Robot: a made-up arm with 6 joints. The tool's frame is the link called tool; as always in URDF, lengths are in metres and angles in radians. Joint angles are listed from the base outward.
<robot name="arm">
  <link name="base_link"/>
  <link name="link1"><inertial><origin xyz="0.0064 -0.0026 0.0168"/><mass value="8.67"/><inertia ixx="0.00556" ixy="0" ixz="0" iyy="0.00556" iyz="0" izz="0.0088"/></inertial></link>
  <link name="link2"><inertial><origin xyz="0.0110 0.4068 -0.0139"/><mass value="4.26"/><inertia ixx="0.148" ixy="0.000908" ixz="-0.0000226" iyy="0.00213" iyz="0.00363" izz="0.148"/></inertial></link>
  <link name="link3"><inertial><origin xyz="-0.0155 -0.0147 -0.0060"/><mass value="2.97"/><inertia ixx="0.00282" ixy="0" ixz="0" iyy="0.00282" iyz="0" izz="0.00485"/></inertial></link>
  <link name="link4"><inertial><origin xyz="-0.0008 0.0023 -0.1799"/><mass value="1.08"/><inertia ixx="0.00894" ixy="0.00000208" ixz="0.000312" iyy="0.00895" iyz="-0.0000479" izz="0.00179"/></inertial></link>
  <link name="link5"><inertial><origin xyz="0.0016 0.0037 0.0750"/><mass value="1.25"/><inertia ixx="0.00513" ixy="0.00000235" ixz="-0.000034" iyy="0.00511" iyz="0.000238" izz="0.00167"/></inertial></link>
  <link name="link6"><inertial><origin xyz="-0.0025 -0.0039 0.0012"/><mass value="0.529"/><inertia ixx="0.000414" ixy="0" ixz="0" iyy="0.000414" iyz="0" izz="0.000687"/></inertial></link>
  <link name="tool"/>
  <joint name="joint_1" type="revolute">
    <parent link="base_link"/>
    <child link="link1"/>
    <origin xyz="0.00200 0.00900 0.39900" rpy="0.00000 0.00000 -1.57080"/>
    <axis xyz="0 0 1"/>
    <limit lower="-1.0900" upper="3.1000"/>
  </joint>
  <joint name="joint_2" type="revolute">
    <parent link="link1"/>
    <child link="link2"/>
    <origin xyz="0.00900 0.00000 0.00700" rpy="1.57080 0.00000 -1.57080"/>
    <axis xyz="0 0 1"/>
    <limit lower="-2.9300" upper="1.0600"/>
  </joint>
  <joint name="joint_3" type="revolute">
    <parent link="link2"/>
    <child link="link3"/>
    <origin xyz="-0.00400 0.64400 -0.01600" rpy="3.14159 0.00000 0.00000"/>
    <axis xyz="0 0 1"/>
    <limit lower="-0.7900" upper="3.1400"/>
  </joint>
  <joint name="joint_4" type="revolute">
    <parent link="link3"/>
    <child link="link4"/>
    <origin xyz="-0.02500 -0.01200 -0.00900" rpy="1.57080 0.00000 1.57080"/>
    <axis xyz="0 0 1"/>
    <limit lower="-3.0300" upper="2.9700"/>
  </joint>
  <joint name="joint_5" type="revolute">
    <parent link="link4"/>
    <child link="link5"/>
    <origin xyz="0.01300 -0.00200 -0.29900" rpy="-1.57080 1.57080 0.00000"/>
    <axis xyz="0 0 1"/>
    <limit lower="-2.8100" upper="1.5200"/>
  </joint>
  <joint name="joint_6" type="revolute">
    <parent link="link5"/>
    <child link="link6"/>
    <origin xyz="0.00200 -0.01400 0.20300" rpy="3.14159 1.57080 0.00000"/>
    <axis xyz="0 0 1"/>
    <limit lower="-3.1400" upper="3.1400"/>
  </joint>
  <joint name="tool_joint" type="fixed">
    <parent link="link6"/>
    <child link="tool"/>
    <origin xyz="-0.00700 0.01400 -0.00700" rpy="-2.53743 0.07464 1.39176"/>
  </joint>
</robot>
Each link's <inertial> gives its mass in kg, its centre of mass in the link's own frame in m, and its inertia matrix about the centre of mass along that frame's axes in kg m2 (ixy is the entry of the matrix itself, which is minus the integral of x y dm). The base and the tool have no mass. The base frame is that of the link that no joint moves.
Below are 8 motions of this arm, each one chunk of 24 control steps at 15 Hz.
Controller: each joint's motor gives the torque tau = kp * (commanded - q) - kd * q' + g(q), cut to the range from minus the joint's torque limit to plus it. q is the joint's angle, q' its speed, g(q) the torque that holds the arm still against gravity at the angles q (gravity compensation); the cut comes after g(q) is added. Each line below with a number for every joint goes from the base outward.
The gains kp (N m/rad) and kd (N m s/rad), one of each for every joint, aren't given. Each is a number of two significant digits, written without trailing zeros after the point. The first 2 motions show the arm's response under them.
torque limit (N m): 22 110 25 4.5 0.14 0.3
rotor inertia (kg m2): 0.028 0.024 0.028 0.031 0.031 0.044
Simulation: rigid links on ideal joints. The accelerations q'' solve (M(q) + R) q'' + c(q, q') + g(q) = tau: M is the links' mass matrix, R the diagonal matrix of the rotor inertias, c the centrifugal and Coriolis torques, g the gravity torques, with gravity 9.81 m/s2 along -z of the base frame. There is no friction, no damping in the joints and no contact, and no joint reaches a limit. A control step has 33 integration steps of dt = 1/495 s. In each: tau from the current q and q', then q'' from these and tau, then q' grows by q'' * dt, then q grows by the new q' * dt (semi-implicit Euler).
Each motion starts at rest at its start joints. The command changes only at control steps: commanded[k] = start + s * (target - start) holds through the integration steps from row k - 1 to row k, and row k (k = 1, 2, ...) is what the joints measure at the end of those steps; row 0 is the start. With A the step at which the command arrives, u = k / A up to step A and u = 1 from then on. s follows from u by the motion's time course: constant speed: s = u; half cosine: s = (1 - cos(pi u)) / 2; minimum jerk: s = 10 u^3 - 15 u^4 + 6 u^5; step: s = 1 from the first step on.
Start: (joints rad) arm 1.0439 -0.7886 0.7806 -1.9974 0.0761 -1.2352
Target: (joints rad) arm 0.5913 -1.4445 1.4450 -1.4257 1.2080 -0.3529
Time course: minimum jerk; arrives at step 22
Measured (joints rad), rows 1 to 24:
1: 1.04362 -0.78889 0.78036 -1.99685 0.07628 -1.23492
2: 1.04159 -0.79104 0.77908 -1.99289 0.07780 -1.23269
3: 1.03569 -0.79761 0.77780 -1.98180 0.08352 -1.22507
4: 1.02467 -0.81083 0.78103 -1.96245 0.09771 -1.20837
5: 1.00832 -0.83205 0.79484 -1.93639 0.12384 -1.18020
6: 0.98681 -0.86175 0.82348 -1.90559 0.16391 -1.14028
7: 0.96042 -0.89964 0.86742 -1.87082 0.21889 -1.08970
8: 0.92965 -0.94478 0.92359 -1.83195 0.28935 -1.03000
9: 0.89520 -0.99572 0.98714 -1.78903 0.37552 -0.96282
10: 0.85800 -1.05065 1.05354 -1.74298 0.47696 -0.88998
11: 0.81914 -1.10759 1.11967 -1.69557 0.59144 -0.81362
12: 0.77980 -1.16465 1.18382 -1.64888 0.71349 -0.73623
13: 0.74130 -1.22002 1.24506 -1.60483 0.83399 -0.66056
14: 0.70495 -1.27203 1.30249 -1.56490 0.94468 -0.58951
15: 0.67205 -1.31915 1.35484 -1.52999 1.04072 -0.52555
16: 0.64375 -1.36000 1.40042 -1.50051 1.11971 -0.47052
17: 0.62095 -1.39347 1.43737 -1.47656 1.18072 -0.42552
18: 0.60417 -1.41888 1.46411 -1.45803 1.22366 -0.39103
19: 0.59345 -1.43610 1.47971 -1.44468 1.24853 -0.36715
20: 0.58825 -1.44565 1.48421 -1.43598 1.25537 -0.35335
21: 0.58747 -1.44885 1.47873 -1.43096 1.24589 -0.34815
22: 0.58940 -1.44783 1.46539 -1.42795 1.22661 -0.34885
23: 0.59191 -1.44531 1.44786 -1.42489 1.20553 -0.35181
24: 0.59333 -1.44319 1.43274 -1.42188 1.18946 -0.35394
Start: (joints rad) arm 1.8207 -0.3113 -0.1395 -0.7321 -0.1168 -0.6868
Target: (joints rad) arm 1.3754 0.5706 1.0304 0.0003 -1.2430 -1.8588
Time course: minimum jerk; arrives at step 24
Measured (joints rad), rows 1 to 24:
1: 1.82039 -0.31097 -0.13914 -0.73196 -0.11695 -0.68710
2: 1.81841 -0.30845 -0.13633 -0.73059 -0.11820 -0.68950
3: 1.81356 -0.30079 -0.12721 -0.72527 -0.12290 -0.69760
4: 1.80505 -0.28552 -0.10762 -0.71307 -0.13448 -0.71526
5: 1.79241 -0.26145 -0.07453 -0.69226 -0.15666 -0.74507
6: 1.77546 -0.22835 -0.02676 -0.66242 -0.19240 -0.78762
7: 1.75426 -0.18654 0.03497 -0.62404 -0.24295 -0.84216
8: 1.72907 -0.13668 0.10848 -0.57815 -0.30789 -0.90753
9: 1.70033 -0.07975 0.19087 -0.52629 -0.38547 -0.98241
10: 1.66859 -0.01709 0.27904 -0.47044 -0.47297 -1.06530
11: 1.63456 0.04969 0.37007 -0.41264 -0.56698 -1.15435
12: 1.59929 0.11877 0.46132 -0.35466 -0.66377 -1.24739
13: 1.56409 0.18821 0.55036 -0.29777 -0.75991 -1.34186
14: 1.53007 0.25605 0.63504 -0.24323 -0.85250 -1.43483
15: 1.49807 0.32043 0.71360 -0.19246 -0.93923 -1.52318
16: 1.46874 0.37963 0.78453 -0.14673 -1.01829 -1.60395
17: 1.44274 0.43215 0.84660 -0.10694 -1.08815 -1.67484
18: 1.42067 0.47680 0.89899 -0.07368 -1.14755 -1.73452
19: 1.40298 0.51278 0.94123 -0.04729 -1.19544 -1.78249
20: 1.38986 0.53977 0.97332 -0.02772 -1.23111 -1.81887
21: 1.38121 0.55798 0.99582 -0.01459 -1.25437 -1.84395
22: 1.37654 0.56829 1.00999 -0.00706 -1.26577 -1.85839
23: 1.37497 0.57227 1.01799 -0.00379 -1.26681 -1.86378
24: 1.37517 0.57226 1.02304 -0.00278 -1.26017 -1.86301
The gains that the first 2 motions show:
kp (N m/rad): 770 1200 46 20 2.6 9.6
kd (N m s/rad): 23 52 1.5 0.58 0.11 0.47
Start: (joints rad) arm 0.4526 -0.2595 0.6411 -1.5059 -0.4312 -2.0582
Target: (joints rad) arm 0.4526 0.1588 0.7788 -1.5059 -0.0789 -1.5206
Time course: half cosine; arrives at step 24
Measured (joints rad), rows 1 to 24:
1: 0.45258 -0.25854 0.64268 -1.50593 -0.43106 -2.05737
2: 0.45255 -0.25471 0.64791 -1.50606 -0.43005 -2.05355
3: 0.45256 -0.24698 0.65570 -1.50629 -0.42678 -2.04472
4: 0.45259 -0.23548 0.66286 -1.50651 -0.41983 -2.03030
5: 0.45262 -0.22059 0.66772 -1.50656 -0.40840 -2.01094
6: 0.45265 -0.20264 0.67092 -1.50638 -0.39261 -1.98770
7: 0.45269 -0.18199 0.67423 -1.50610 -0.37320 -1.96138
8: 0.45272 -0.15914 0.67912 -1.50587 -0.35130 -1.93242
9: 0.45274 -0.13457 0.68612 -1.50581 -0.32798 -1.90114
10: 0.45276 -0.10870 0.69483 -1.50585 -0.30412 -1.86790
11: 0.45278 -0.08191 0.70429 -1.50591 -0.28025 -1.83322
12: 0.45279 -0.05455 0.71349 -1.50592 -0.25664 -1.79774
13: 0.45280 -0.02705 0.72179 -1.50586 -0.23339 -1.76211
14: 0.45280 0.00014 0.72905 -1.50576 -0.21054 -1.72697
15: 0.45280 0.02651 0.73553 -1.50565 -0.18824 -1.69291
16: 0.45279 0.05158 0.74157 -1.50556 -0.16673 -1.66051
17: 0.45278 0.07487 0.74742 -1.50551 -0.14638 -1.63031
18: 0.45277 0.09597 0.75305 -1.50548 -0.12762 -1.60283
19: 0.45276 0.11454 0.75825 -1.50548 -0.11092 -1.57854
20: 0.45274 0.13027 0.76268 -1.50548 -0.09671 -1.55787
21: 0.45273 0.14293 0.76608 -1.50548 -0.08536 -1.54115
22: 0.45272 0.15231 0.76833 -1.50547 -0.07709 -1.52869
23: 0.45271 0.15823 0.76945 -1.50546 -0.07205 -1.52068
24: 0.45270 0.16059 0.76955 -1.50546 -0.07025 -1.51727

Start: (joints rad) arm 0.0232 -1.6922 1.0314 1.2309 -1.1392 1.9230
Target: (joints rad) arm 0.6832 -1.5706 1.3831 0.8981 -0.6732 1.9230
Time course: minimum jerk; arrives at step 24
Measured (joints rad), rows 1 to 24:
1: 0.02335 -1.69214 1.03159 1.23107 -1.13914 1.92300
2: 0.02460 -1.69172 1.03292 1.23215 -1.13864 1.92299
3: 0.02900 -1.69057 1.03670 1.23408 -1.13678 1.92297
4: 0.03906 -1.68841 1.04390 1.23448 -1.13221 1.92294
5: 0.05673 -1.68512 1.05494 1.22961 -1.12341 1.92290
6: 0.08276 -1.68064 1.06970 1.21712 -1.10903 1.92286
7: 0.11669 -1.67495 1.08766 1.19747 -1.08824 1.92284
8: 0.15718 -1.66809 1.10821 1.17310 -1.06094 1.92282
9: 0.20263 -1.66020 1.13080 1.14664 -1.02790 1.92282
10: 0.25160 -1.65148 1.15512 1.11958 -0.99054 1.92282
11: 0.30291 -1.64221 1.18089 1.09220 -0.95062 1.92283
12: 0.35555 -1.63268 1.20769 1.06432 -0.90994 1.92284
13: 0.40837 -1.62317 1.23485 1.03598 -0.87003 1.92286
14: 0.46004 -1.61393 1.26147 1.00778 -0.83207 1.92289
15: 0.50899 -1.60516 1.28660 0.98080 -0.79692 1.92292
16: 0.55369 -1.59708 1.30940 0.95623 -0.76516 1.92297
17: 0.59281 -1.58987 1.32929 0.93501 -0.73722 1.92303
18: 0.62543 -1.58371 1.34594 0.91773 -0.71346 1.92308
19: 0.65105 -1.57873 1.35924 0.90461 -0.69418 1.92312
20: 0.66960 -1.57498 1.36923 0.89558 -0.67966 1.92314
21: 0.68139 -1.57245 1.37609 0.89042 -0.66998 1.92315
22: 0.68713 -1.57102 1.38014 0.88878 -0.66499 1.92313
23: 0.68800 -1.57046 1.38196 0.89017 -0.66416 1.92311
24: 0.68575 -1.57043 1.38246 0.89386 -0.66647 1.92306

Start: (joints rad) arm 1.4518 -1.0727 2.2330 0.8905 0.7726 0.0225
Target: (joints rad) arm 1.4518 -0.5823 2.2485 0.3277 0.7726 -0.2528
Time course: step
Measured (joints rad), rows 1 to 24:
1: 1.44810 -1.03369 2.31838 0.78806 0.77301 0.00696
2: 1.44531 -0.93212 2.44882 0.56895 0.77657 -0.03883
3: 1.44948 -0.77826 2.47478 0.38718 0.78651 -0.11573
4: 1.45433 -0.60518 2.31733 0.34693 0.79976 -0.21849
5: 1.45525 -0.53573 1.97675 0.24530 0.80689 -0.30186
6: 1.45574 -0.52780 1.79436 0.04777 0.78780 -0.35721
7: 1.45875 -0.53485 1.88449 -0.08176 0.74326 -0.38572
8: 1.45480 -0.55811 2.07641 0.03230 0.69800 -0.38863
9: 1.45129 -0.58598 2.26395 0.34973 0.67071 -0.36573
10: 1.45005 -0.60440 2.41377 0.60620 0.67421 -0.31252
11: 1.45062 -0.60609 2.46237 0.80540 0.70999 -0.25005
12: 1.44984 -0.59764 2.40863 0.90371 0.76450 -0.21224
13: 1.44616 -0.58891 2.30470 0.83179 0.81697 -0.20164
14: 1.44503 -0.58281 2.22875 0.54031 0.85908 -0.21820
15: 1.45497 -0.57862 2.19598 0.19278 0.88507 -0.24873
16: 1.46013 -0.57371 2.15321 0.12689 0.88776 -0.26956
17: 1.45506 -0.57029 2.14202 0.24318 0.86626 -0.27109
18: 1.45027 -0.57348 2.18859 0.33557 0.82483 -0.26040
19: 1.44939 -0.58182 2.25892 0.36029 0.77621 -0.24984
20: 1.45100 -0.58872 2.30851 0.36373 0.73844 -0.24618
21: 1.45213 -0.59036 2.31733 0.36797 0.72178 -0.24832
22: 1.45182 -0.58786 2.29269 0.36083 0.72672 -0.25188
23: 1.45130 -0.58389 2.25524 0.33666 0.74604 -0.25397
24: 1.45162 -0.58035 2.22467 0.30962 0.76922 -0.25431

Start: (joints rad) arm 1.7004 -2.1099 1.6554 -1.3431 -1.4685 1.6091
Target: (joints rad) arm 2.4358 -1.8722 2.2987 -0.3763 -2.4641 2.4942
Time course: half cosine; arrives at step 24
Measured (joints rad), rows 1 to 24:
1: 1.70169 -2.10918 1.65776 -1.34351 -1.46923 1.61049
2: 1.70759 -2.10664 1.66590 -1.34200 -1.47297 1.61685
3: 1.72114 -2.10196 1.68013 -1.33078 -1.48293 1.63150
4: 1.74305 -2.09529 1.69903 -1.30300 -1.50223 1.65532
5: 1.77208 -2.08676 1.72174 -1.25975 -1.53291 1.68719
6: 1.80627 -2.07652 1.74812 -1.20841 -1.57546 1.72538
7: 1.84397 -2.06480 1.77830 -1.15564 -1.62886 1.76861
8: 1.88439 -2.05185 1.81217 -1.10301 -1.69066 1.81618
9: 1.92741 -2.03791 1.84914 -1.04826 -1.75746 1.86759
10: 1.97307 -2.02317 1.88830 -0.98895 -1.82612 1.92224
11: 2.02102 -2.00788 1.92879 -0.92489 -1.89446 1.97931
12: 2.07036 -1.99229 1.97004 -0.85811 -1.96146 2.03776
13: 2.11978 -1.97671 2.01168 -0.79141 -2.02693 2.09650
14: 2.16805 -1.96143 2.05327 -0.72699 -2.09099 2.15443
15: 2.21423 -1.94672 2.09412 -0.66590 -2.15361 2.21053
16: 2.25770 -1.93280 2.13328 -0.60850 -2.21429 2.26387
17: 2.29797 -1.91987 2.16978 -0.55511 -2.27209 2.31358
18: 2.33447 -1.90811 2.20287 -0.50651 -2.32567 2.35882
19: 2.36655 -1.89774 2.23199 -0.46373 -2.37355 2.39881
20: 2.39353 -1.88895 2.25672 -0.42779 -2.41430 2.43287
21: 2.41485 -1.88190 2.27665 -0.39941 -2.44678 2.46040
22: 2.43013 -1.87671 2.29134 -0.37905 -2.47024 2.48093
23: 2.43920 -1.87346 2.30040 -0.36695 -2.48437 2.49411
24: 2.44196 -1.87219 2.30355 -0.36328 -2.48921 2.49972

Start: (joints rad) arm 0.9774 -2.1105 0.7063 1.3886 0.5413 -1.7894
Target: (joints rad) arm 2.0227 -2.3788 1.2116 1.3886 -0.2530 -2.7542
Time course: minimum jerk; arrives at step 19
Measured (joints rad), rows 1 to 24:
1: 0.97798 -2.11066 0.70611 1.38969 0.54120 -1.78988
2: 0.98259 -2.11184 0.70528 1.39665 0.54029 -1.79370
3: 0.99790 -2.11540 0.70568 1.41188 0.53655 -1.80628
4: 1.02928 -2.12260 0.71245 1.42646 0.52615 -1.83276
5: 1.07893 -2.13424 0.73091 1.42989 0.50492 -1.87513
6: 1.14778 -2.15051 0.76333 1.42385 0.47052 -1.93379
7: 1.23527 -2.17099 0.80822 1.41466 0.42198 -2.00776
8: 1.33826 -2.19486 0.86126 1.40367 0.35880 -2.09461
9: 1.45090 -2.22104 0.91716 1.38870 0.28016 -2.19064
10: 1.56666 -2.24830 0.97194 1.37184 0.18545 -2.29119
11: 1.67829 -2.27543 1.02408 1.35660 0.07667 -2.39126
12: 1.77817 -2.30139 1.07405 1.34567 -0.03742 -2.48576
13: 1.86072 -2.32525 1.12245 1.34239 -0.14286 -2.56978
14: 1.92343 -2.34601 1.16819 1.34820 -0.23085 -2.63933
15: 1.96806 -2.36271 1.20766 1.36251 -0.29930 -2.69254
16: 1.99902 -2.37458 1.23618 1.37947 -0.34769 -2.72943
17: 2.01929 -2.38142 1.25040 1.38860 -0.37585 -2.75137
18: 2.02785 -2.38375 1.24998 1.38473 -0.38385 -2.76038
19: 2.02685 -2.38271 1.23726 1.37935 -0.37116 -2.76021
20: 2.02282 -2.38008 1.21751 1.38381 -0.33680 -2.75625
21: 2.02077 -2.37756 1.19943 1.39272 -0.28505 -2.75306
22: 2.02117 -2.37618 1.19048 1.39434 -0.23325 -2.75228
23: 2.02242 -2.37622 1.19242 1.38790 -0.19455 -2.75319
24: 2.02328 -2.37730 1.20170 1.38225 -0.17088 -2.75439

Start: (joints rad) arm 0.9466 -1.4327 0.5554 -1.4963 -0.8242 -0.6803
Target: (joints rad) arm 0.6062 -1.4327 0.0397 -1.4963 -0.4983 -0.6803
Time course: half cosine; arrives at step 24
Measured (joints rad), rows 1 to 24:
1: 0.94600 -1.43276 0.55467 -1.49552 -0.82391 -0.68029
2: 0.94321 -1.43294 0.55121 -1.49304 -0.82244 -0.68025
3: 0.93678 -1.43318 0.54293 -1.49020 -0.81869 -0.68016
4: 0.92644 -1.43330 0.52884 -1.48960 -0.81174 -0.68006
5: 0.91289 -1.43325 0.50922 -1.49192 -0.80115 -0.68002
6: 0.89710 -1.43308 0.48514 -1.49520 -0.78694 -0.68009
7: 0.87977 -1.43289 0.45793 -1.49701 -0.76958 -0.68022
8: 0.86112 -1.43277 0.42865 -1.49676 -0.74986 -0.68033
9: 0.84115 -1.43273 0.39795 -1.49566 -0.72868 -0.68035
10: 0.81989 -1.43273 0.36606 -1.49526 -0.70682 -0.68031
11: 0.79763 -1.43275 0.33308 -1.49605 -0.68483 -0.68025
12: 0.77488 -1.43274 0.29918 -1.49744 -0.66304 -0.68025
13: 0.75219 -1.43270 0.26479 -1.49855 -0.64159 -0.68029
14: 0.73008 -1.43265 0.23058 -1.49895 -0.62056 -0.68035
15: 0.70889 -1.43258 0.19737 -1.49883 -0.60006 -0.68038
16: 0.68887 -1.43254 0.16598 -1.49861 -0.58030 -0.68039
17: 0.67029 -1.43252 0.13709 -1.49861 -0.56158 -0.68039
18: 0.65346 -1.43252 0.11117 -1.49884 -0.54431 -0.68038
19: 0.63871 -1.43252 0.08854 -1.49911 -0.52890 -0.68039
20: 0.62634 -1.43253 0.06946 -1.49924 -0.51577 -0.68039
21: 0.61656 -1.43253 0.05416 -1.49920 -0.50525 -0.68040
22: 0.60954 -1.43253 0.04292 -1.49908 -0.49759 -0.68040
23: 0.60534 -1.43253 0.03603 -1.49899 -0.49291 -0.68040
24: 0.60405 -1.43252 0.03369 -1.49897 -0.49124 -0.68040

